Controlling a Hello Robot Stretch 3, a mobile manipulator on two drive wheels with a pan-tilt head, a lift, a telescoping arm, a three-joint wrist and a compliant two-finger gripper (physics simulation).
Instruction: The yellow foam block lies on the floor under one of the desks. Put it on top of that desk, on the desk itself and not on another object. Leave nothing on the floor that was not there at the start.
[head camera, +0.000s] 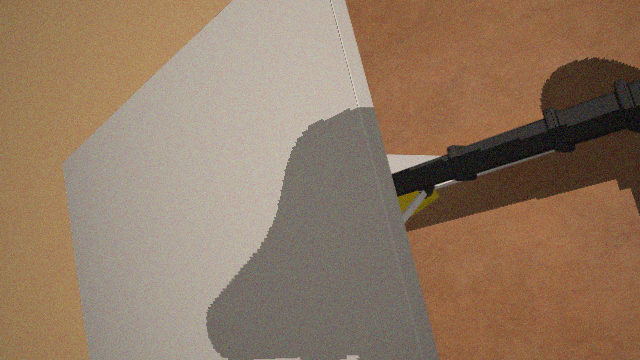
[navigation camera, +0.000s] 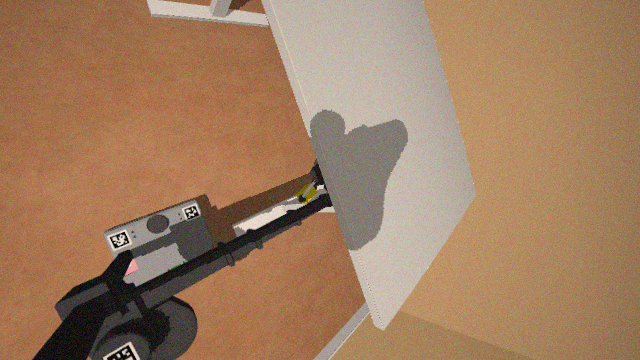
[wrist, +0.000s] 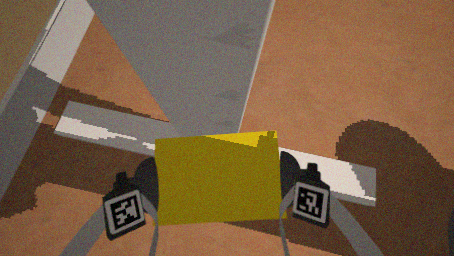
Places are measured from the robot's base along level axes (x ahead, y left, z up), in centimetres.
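Where they show: gripper, between the fingertips: (head camera: 412, 195) (navigation camera: 307, 194); robot's base, origin of its link: (navigation camera: 157, 223).
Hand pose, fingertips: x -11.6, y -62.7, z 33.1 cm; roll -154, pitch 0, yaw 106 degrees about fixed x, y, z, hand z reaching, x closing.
Note:
Each offset is from my fingertips to the top centre of the thing. "spot": to the spot under its first point. Level surfaces: height alone.
The yellow foam block {dx +0.4, dy +0.3, dz +2.6 cm} (head camera: 408, 201) (navigation camera: 302, 191) (wrist: 217, 180) is held between the two fingers of my gripper (wrist: 217, 172), which is shut on it. In the head view the block shows partly at the front edge of the white desk {dz +61.9 cm} (head camera: 175, 175) (navigation camera: 430, 150), lower than the desk top. The desk top hides part of the gripper and wrist there. A finger also crosses the block in that view. In the wrist view the block covers part of the desk's foot bar (wrist: 332, 175), with floor showing below. The block's exact height above the floor is hard to tell.
The desk's grey leg (wrist: 195, 60) stands just beyond the block. The arm (head camera: 510, 142) (navigation camera: 270, 230) reaches from the robot base (navigation camera: 160, 240) to beneath the desk's front edge. Another desk foot {spot: dx +114.3, dy +8.9, dz -30.6 cm} (navigation camera: 200, 15) shows at the top. A tan wall (head camera: 45, 75) (navigation camera: 550, 150) stands behind the desk.

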